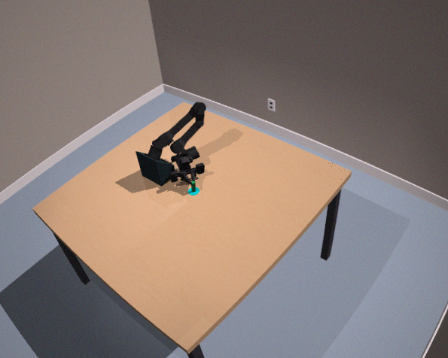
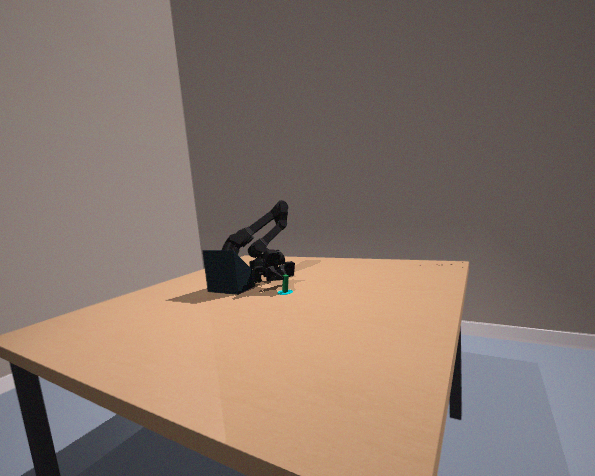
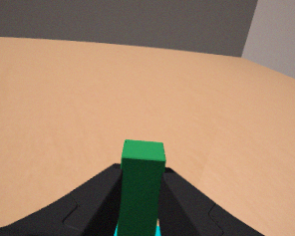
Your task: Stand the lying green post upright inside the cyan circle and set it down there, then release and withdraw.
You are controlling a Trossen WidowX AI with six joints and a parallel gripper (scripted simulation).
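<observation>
My gripper tip is now 20 mm above the green post. From my gripper tip the other things lie so: cyan circle: 10 mm behind, 50 mm below.
</observation>
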